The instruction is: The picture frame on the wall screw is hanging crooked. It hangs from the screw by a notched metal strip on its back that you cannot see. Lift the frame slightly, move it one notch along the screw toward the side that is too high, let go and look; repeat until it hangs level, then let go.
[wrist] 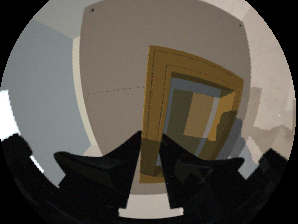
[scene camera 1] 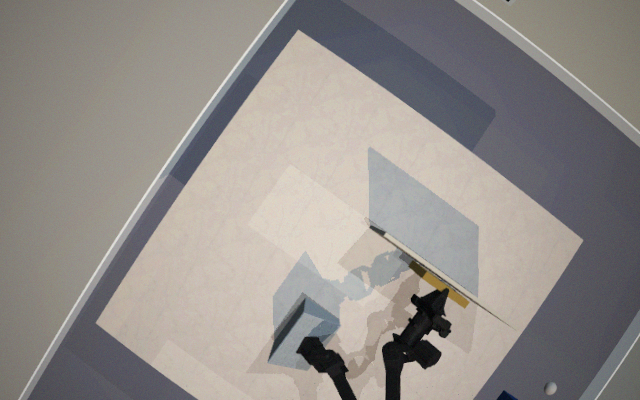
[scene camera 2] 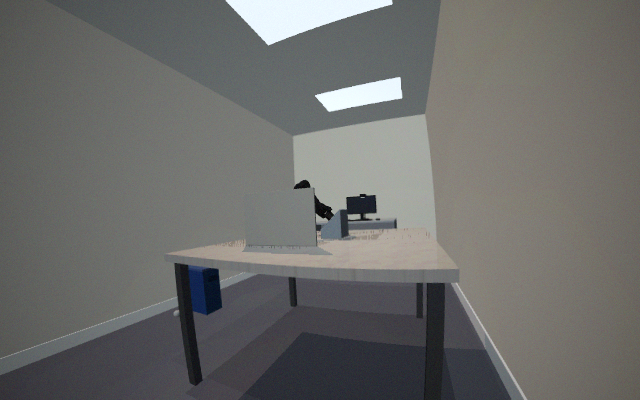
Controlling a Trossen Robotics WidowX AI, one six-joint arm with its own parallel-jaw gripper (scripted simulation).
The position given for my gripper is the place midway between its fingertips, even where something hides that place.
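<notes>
My gripper (scene camera 1: 446,287) visible. Wrist view, again my gripper (wrist: 150,134). Picture frame (wrist: 193,101) in sight. Upright wall panel (wrist: 114,54) in sight. Scene camera 2 misses the picture frame, hidden by the upright wall panel.
</notes>
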